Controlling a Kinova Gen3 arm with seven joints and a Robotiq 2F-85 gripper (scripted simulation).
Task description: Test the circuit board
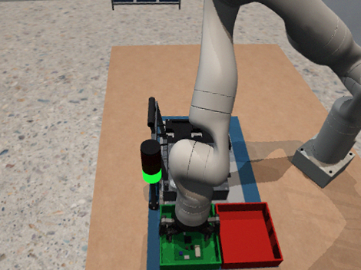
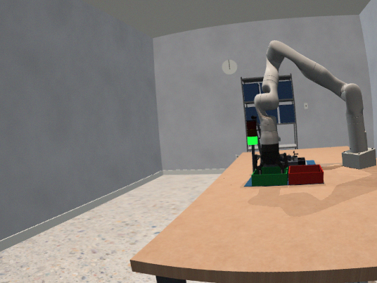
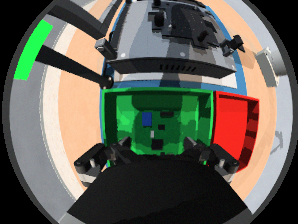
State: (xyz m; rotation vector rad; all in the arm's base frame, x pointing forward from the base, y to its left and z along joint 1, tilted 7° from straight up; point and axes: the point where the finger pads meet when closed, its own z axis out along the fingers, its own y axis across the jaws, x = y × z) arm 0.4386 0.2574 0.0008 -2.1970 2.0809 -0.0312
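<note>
The green bin lies right at my hand. Also, from my hand: red bin: 150 mm behind, 10 mm to the right; green circuit board: 10 mm below; tester lid: 200 mm to the right, 170 mm above, 80 mm ahead.
</note>
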